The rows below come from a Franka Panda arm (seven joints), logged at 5 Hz.
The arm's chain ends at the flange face. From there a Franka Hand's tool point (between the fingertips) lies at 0.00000 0.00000 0.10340 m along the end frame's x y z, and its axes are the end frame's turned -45 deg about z.
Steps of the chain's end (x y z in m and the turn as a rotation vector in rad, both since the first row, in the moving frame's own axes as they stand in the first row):
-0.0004, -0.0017, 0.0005, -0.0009, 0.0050, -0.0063
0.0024, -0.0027, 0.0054, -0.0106, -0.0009, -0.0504
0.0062, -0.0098, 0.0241, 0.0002, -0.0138, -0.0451
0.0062, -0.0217, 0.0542, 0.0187, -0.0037, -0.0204
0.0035, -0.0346, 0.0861, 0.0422, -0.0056, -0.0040
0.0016, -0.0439, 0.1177, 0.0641, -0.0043, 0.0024
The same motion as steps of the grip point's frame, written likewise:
0.0012, -0.0011, 0.0005, -0.0042, 0.0029, -0.0063
0.0028, 0.0005, 0.0054, -0.0069, -0.0081, -0.0504
0.0103, -0.0035, 0.0241, 0.0099, -0.0096, -0.0451
0.0208, -0.0126, 0.0542, 0.0158, 0.0106, -0.0204
0.0296, -0.0255, 0.0860, 0.0338, 0.0259, -0.0040
0.0365, -0.0349, 0.1175, 0.0484, 0.0423, 0.0024

